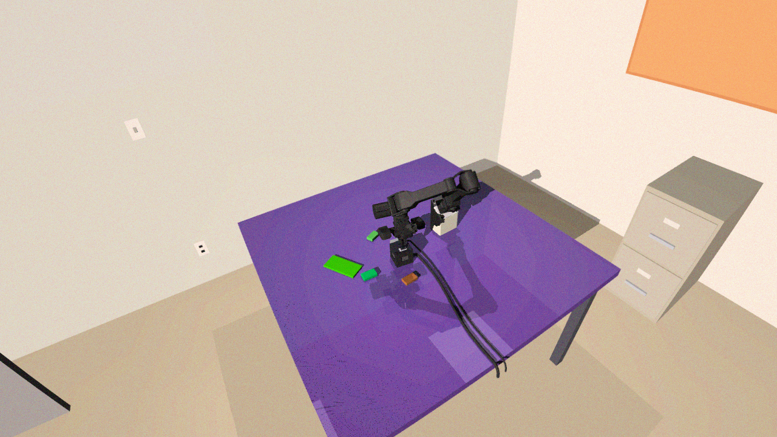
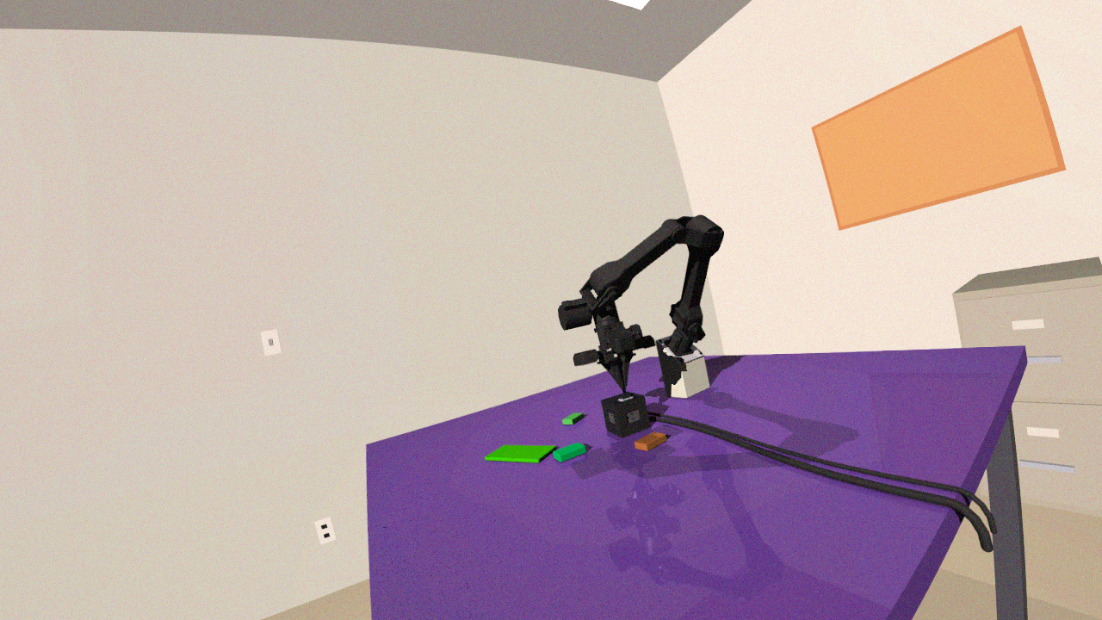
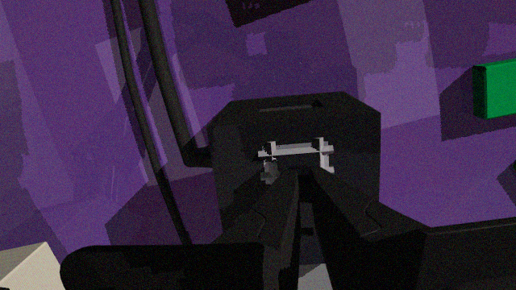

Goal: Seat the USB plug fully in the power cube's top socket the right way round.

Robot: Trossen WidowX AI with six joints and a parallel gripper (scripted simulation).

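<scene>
The USB plug is 10 mm below my gripper tip. From my gripper tip the other things lie so: orange block (30 mm ahead, 100 mm to the left, 100 mm below); then teal block (160 mm ahead, 100 mm below); then USB socket (30 mm below).
</scene>
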